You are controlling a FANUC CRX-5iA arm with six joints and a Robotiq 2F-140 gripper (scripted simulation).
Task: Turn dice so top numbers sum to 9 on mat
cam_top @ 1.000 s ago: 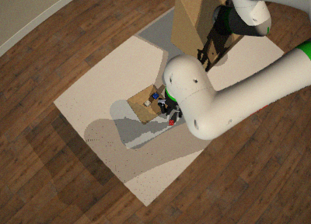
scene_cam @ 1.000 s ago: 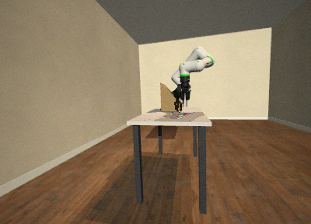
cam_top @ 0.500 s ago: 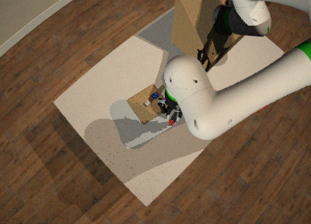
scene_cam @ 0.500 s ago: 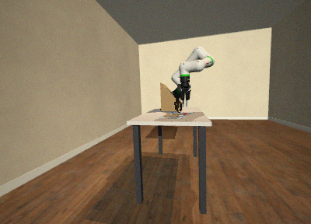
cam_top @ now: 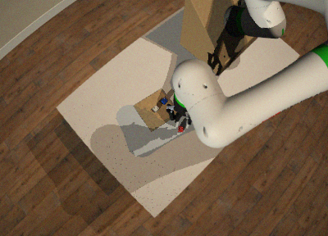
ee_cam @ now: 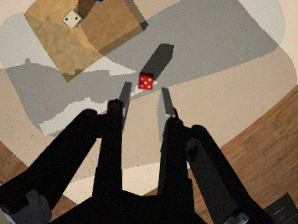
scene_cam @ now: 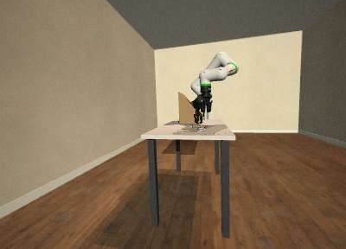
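My hand is 10 cm above the red die. From my hand the other things lie so: white die (14 cm to the right, 9 cm below, 1 cm behind); mat (14 cm to the right, 10 cm below, 1 cm behind); blue die (13 cm to the right, 9 cm below, 6 cm behind).
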